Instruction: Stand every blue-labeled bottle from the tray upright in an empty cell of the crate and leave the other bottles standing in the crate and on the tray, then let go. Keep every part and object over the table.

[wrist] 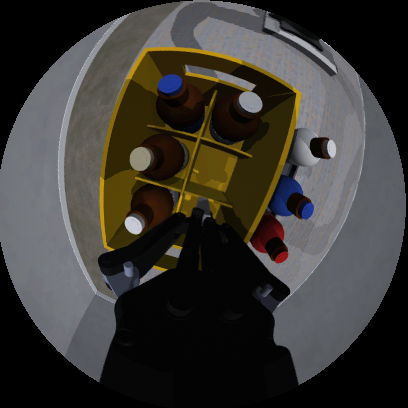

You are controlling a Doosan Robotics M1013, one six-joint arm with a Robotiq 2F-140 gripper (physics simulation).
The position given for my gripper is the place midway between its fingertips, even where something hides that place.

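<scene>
Looking at the scene, I see my gripper [200,204]. There is also a red-labeled bottle [268,235], and I can see a cream-capped bottle [159,156] as well.
</scene>
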